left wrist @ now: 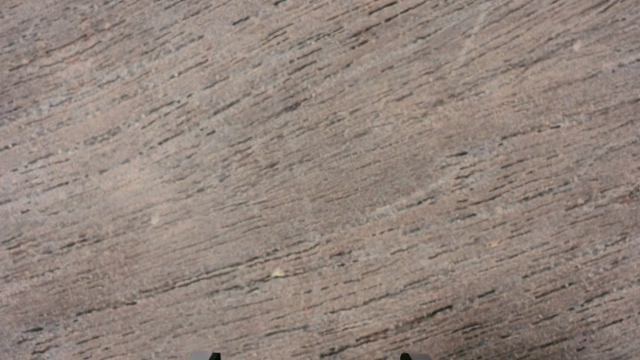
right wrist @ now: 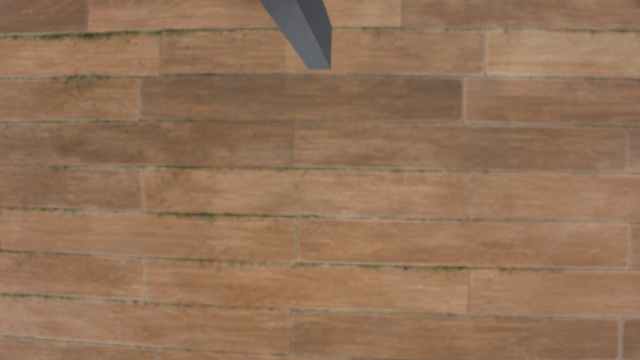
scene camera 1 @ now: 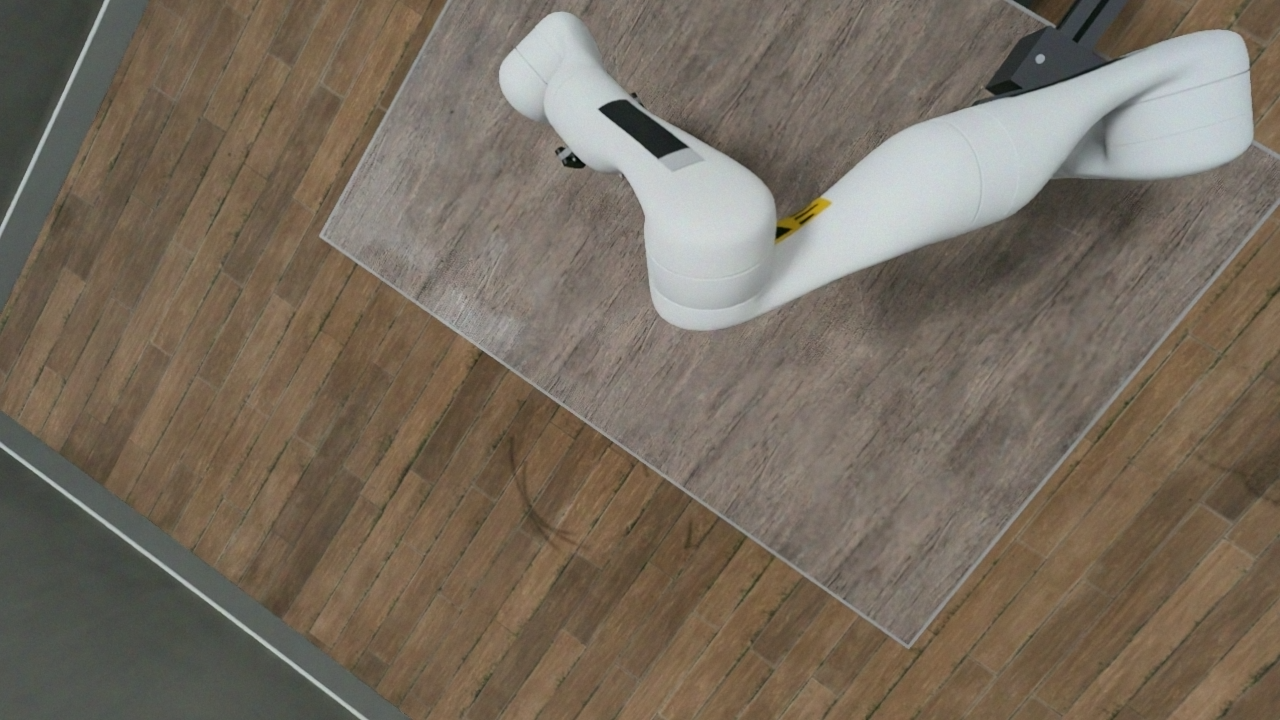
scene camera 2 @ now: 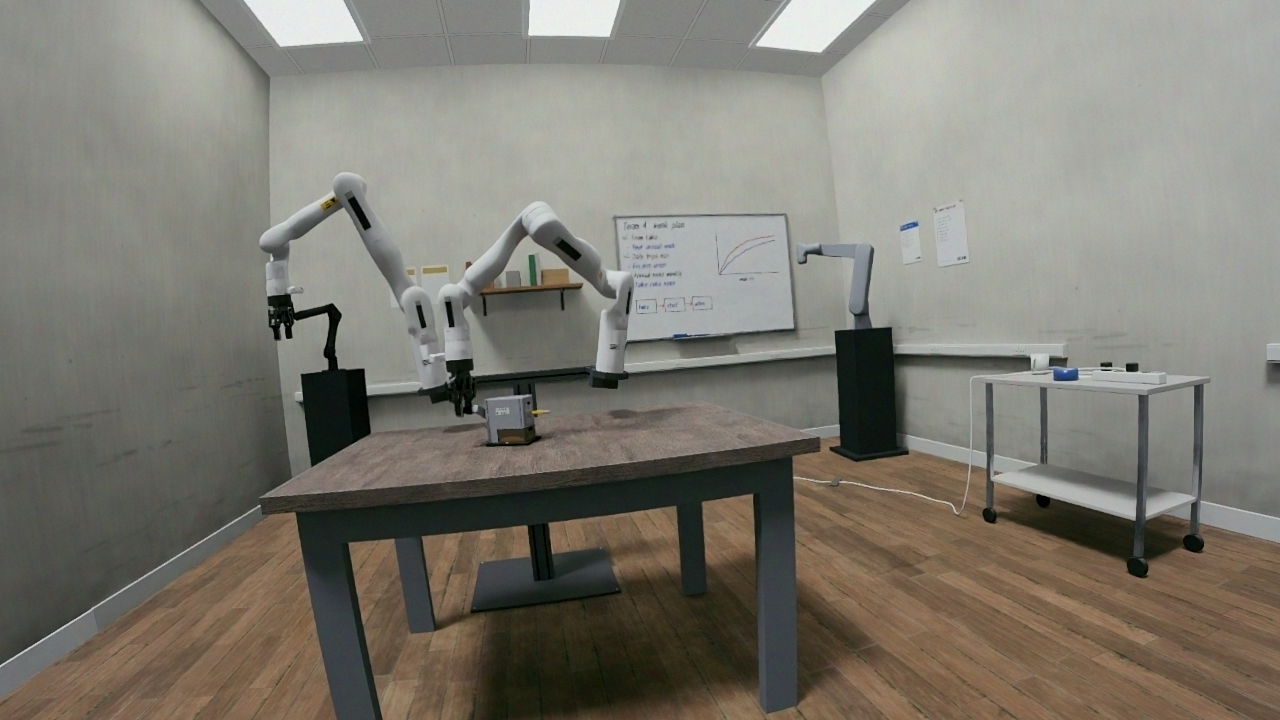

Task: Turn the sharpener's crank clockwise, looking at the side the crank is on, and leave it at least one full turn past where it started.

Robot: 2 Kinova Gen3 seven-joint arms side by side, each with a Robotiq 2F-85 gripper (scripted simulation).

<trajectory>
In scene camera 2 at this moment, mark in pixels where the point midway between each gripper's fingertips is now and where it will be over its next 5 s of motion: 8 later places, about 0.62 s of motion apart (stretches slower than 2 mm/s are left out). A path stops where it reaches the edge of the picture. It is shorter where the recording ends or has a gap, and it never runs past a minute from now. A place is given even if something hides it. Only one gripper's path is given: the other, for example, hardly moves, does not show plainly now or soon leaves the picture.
My left gripper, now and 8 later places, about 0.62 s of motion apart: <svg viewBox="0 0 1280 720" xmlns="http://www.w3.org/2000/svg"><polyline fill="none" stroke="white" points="464,416 464,418 464,425 466,432 469,437 472,440 476,439 479,435 482,430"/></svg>
</trajectory>
